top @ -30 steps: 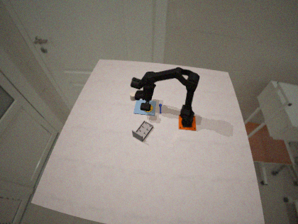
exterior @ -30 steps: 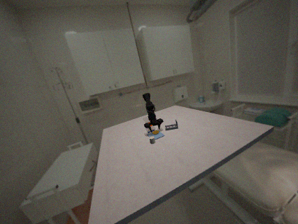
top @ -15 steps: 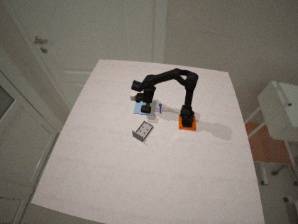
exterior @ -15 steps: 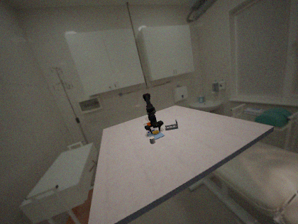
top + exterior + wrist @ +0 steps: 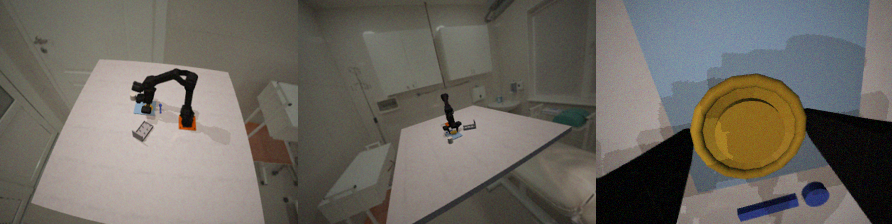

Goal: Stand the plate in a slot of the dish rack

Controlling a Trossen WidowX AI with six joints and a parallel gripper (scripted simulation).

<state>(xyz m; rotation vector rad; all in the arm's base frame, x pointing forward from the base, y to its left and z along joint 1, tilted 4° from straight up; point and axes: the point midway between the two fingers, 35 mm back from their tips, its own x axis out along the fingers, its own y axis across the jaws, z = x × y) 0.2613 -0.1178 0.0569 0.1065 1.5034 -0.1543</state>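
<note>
Now: the blue mat 2 cm ahead of my gripper tip and 2 cm to the right of it. Also, from my gripper tip: blue spoon (9 cm behind, 1 cm to the right); then yellow plate (1 cm above); then small white cup (11 cm ahead, 10 cm to the right, 2 cm above).
</note>
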